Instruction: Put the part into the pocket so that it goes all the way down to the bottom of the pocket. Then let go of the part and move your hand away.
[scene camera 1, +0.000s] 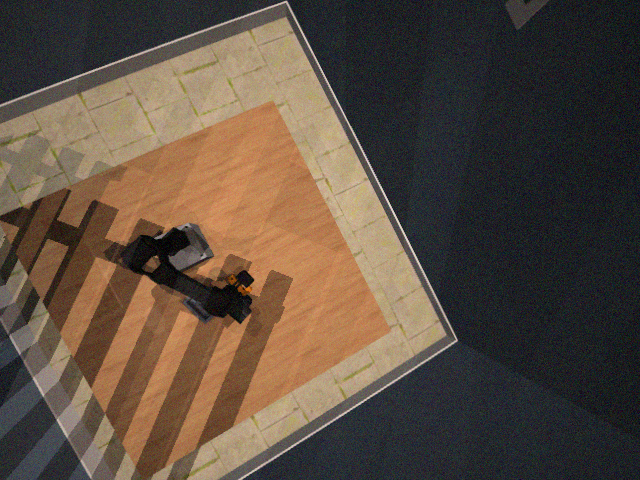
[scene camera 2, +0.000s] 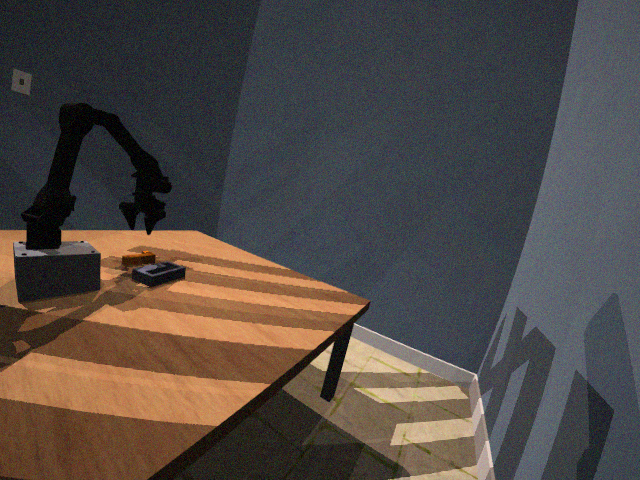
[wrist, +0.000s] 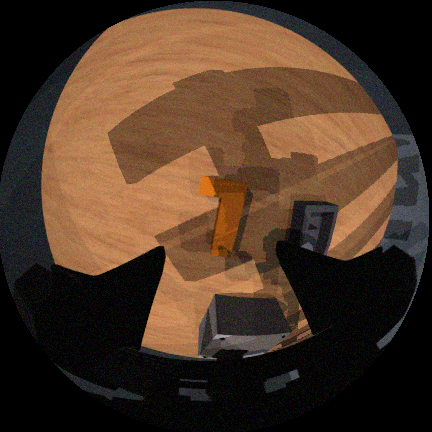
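Seen in the pictures: gripper, fingertip midpoint: (scene camera 1: 236, 288) (scene camera 2: 140, 232) (wrist: 221, 249); arm's base, origin of the base link: (scene camera 1: 179, 240) (scene camera 2: 42, 246) (wrist: 228, 353).
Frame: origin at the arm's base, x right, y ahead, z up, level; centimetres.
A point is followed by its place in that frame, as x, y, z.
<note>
The orange L-shaped part (scene camera 1: 244, 290) {-13.0, 30.9, -7.5} (scene camera 2: 136, 258) {-8.9, 26.1, -8.1} (wrist: 231, 220) {-10.2, 28.0, -7.5} lies on the table, its short leg pointing left at the far end in the wrist view. The dark grey pocket block (scene camera 1: 199, 311) {9.0, 30.9, -9.1} (scene camera 2: 168, 277) {10.9, 29.9, -8.8} (wrist: 298, 217) {0.7, 31.6, -8.3} stands apart from it, to its right in the wrist view, partly hidden by the arm in scene camera 1. Its recess holds no orange part; the right finger covers its near end in the wrist view. My gripper (scene camera 2: 140, 230) {-12.4, 27.9, 1.1} (wrist: 221, 249) {-12.4, 27.9, 1.1} is wide open and empty, above the table and higher than the part. The part shows between and beyond the fingertips in the wrist view.
The grey box under the arm's base (scene camera 1: 199, 253) {-4.7, 8.1, -0.4} (scene camera 2: 56, 276) {10.0, 2.0, -5.1} (wrist: 252, 317) {1.0, 11.0, -4.5} stands near the part and the block. The wooden table (scene camera 1: 310, 268) {-44.7, 35.3, -10.4} (scene camera 2: 206, 330) {41.9, 25.8, -10.4} (wrist: 100, 215) {-33.3, 20.4, -10.5} carries striped shadows. The table's right edge shows in scene camera 2.
</note>
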